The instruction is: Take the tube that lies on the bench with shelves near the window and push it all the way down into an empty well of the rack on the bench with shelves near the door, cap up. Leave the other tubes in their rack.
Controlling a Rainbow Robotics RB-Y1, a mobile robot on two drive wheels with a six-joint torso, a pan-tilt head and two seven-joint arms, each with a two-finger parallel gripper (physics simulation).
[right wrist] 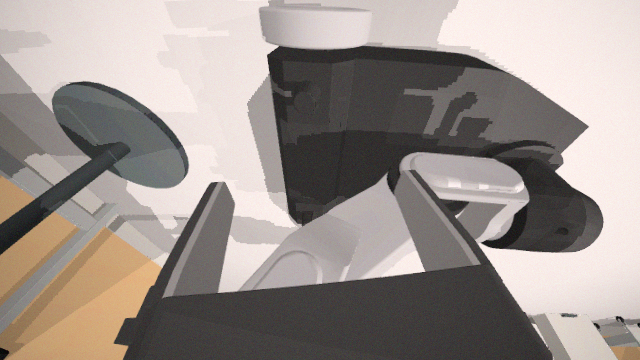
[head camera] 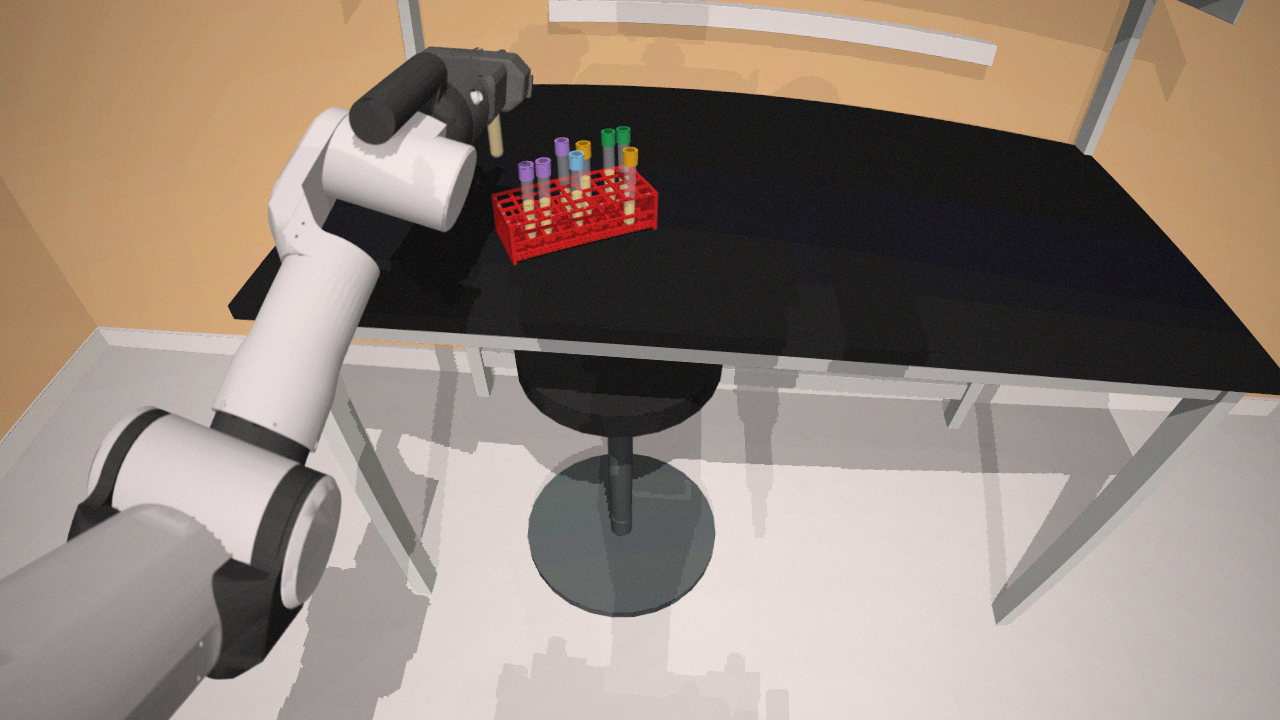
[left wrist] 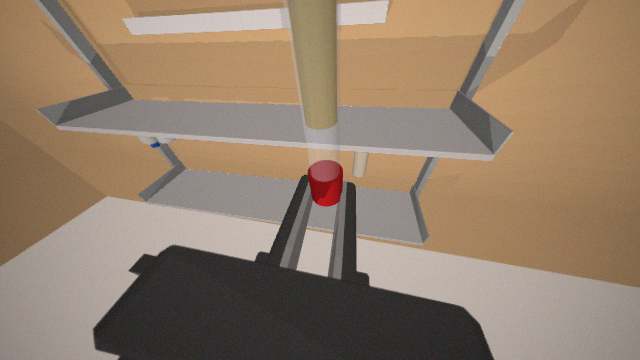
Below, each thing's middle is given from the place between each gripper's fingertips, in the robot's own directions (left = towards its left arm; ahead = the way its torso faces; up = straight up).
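Labels:
My left gripper, I see, is 24 cm above the red rack (head camera: 606,221), 7 cm short of it and 7 cm to the left of it.
As for my right hand, the red rack is 71 cm ahead of my right hand, 48 cm above it and 37 cm to the left of it.

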